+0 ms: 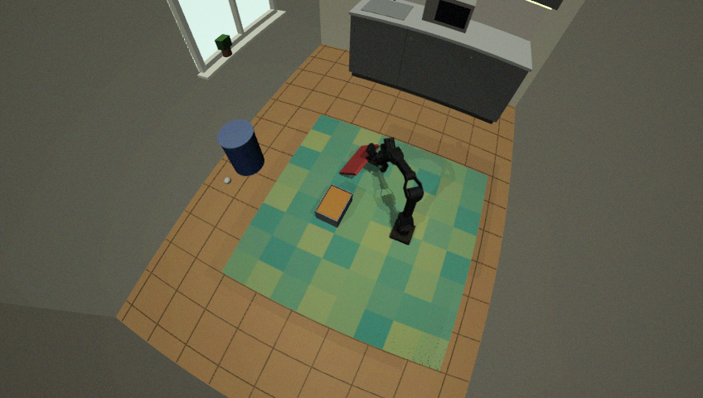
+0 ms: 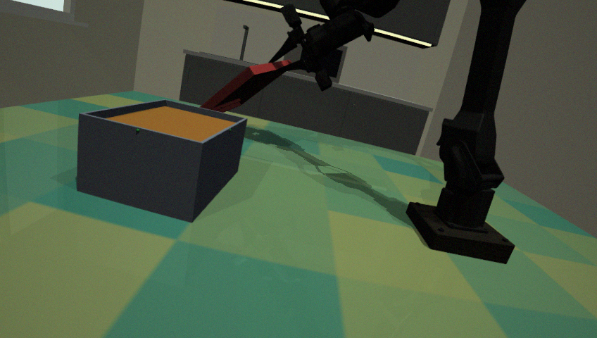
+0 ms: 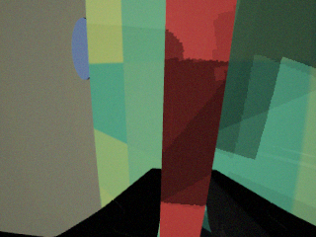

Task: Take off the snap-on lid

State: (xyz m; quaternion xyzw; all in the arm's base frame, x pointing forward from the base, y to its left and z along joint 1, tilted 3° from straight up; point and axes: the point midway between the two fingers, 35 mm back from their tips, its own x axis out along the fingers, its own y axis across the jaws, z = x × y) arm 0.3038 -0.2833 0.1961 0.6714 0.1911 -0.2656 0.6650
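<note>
Now: the red lid 50 mm ahead of my gripper tip, 20 mm to the right of it and 60 mm below it. From my gripper tip the other things lie so: storage box: 90 mm ahead, 290 mm to the left, 130 mm below.
</note>
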